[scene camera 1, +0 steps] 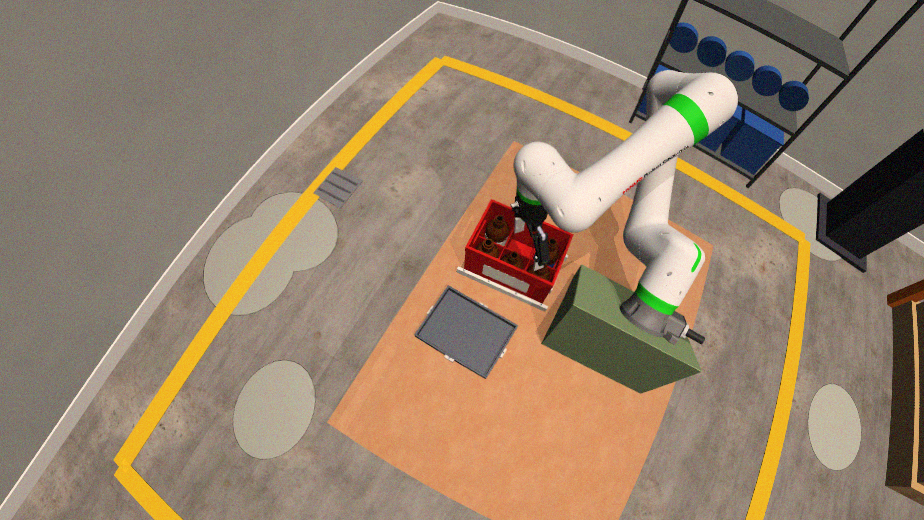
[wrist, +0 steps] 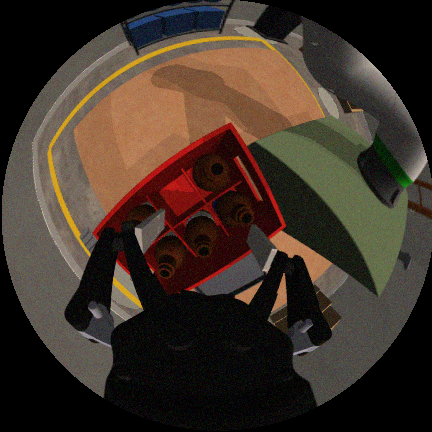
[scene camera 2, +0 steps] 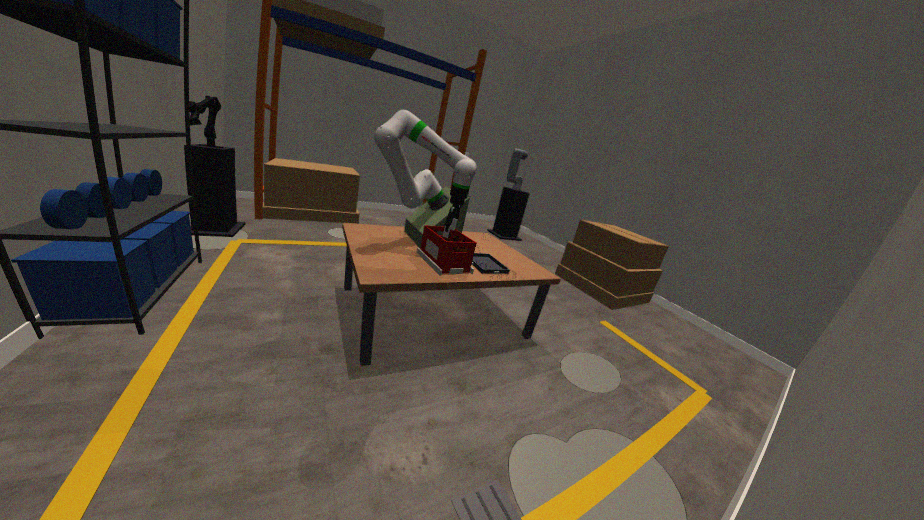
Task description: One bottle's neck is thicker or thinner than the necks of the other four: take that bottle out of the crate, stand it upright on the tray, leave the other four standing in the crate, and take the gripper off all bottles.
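Frame: origin at the arm's base, x back, y right, z up, level; metres.
Where they show: gripper, fingertip midpoint: (scene camera 1: 528, 249) (wrist: 207, 226) (scene camera 2: 448, 233); arm's base, origin of the base link: (scene camera 1: 642, 320) (wrist: 378, 178) (scene camera 2: 440, 203).
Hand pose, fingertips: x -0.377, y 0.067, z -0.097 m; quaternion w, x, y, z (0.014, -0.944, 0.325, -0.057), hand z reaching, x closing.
Note:
Each offset is from my fingertips to the top centre of the thing. "*": to the spot under its first point. Level surfaces: height alone.
The red crate {dx -0.030, dy +0.010, dz +0.007 m} (scene camera 1: 475, 262) (scene camera 2: 460, 260) (wrist: 270, 209) stands on the table. Brown bottles stand upright in its compartments: one {dx -0.123, dy +0.048, dz -0.005 m} (scene camera 1: 497, 229) (wrist: 138, 214) partly behind a finger pad in the wrist view, one {dx -0.110, dy -0.042, dz -0.005 m} (wrist: 168, 254), one {dx -0.026, dy -0.037, dz -0.005 m} (wrist: 201, 231), one {dx +0.059, dy -0.021, dz -0.005 m} (wrist: 234, 207) and one {dx +0.051, dy +0.066, dz -0.005 m} (wrist: 211, 171). One compartment shows bare red floor. I cannot tell surely which neck differs. My gripper (scene camera 1: 530, 244) (scene camera 2: 450, 226) (wrist: 207, 226) is open and empty, its fingers pointing down over the crate. The grey tray {* dx -0.041, dy -0.270, dz -0.162 m} (scene camera 1: 465, 333) (scene camera 2: 490, 263) (wrist: 232, 275) lies beside the crate, with no bottle on it.
The table {dz -0.168 m} (scene camera 1: 504, 420) (scene camera 2: 381, 261) (wrist: 135, 100) bears a green block (scene camera 1: 614, 339) (wrist: 320, 175) under the arm's base, close to the crate. A pale strip {* dx -0.022, dy -0.090, dz -0.138 m} (scene camera 1: 501, 287) runs along the crate's foot on the tray side. A shelf rack (scene camera 2: 96, 151) stands off the table.

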